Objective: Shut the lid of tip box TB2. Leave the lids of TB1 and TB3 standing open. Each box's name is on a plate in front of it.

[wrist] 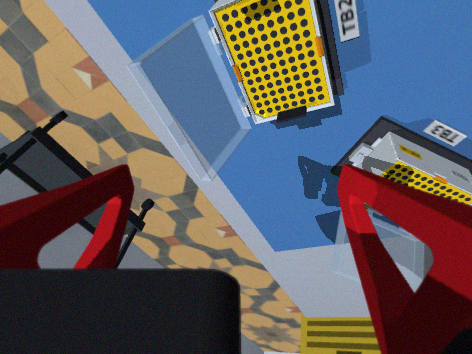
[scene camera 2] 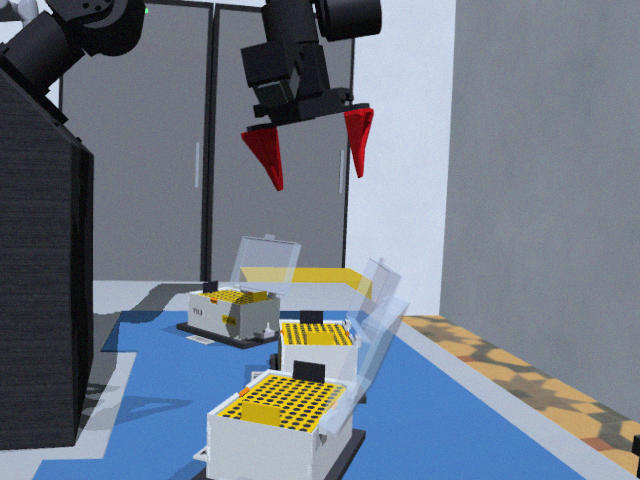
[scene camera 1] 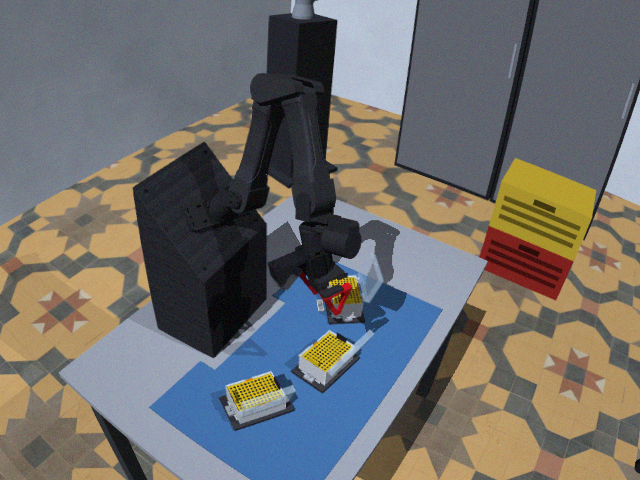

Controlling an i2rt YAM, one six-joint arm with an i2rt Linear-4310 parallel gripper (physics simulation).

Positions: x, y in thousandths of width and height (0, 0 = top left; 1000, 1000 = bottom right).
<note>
I see my gripper (scene camera 2: 499, 384), a clear lid (scene camera 2: 413, 551) and a clear lid (scene camera 2: 591, 584).
My gripper also shows in the wrist view (wrist: 499, 499) and in scene camera 1 (scene camera 1: 512, 632).
</note>
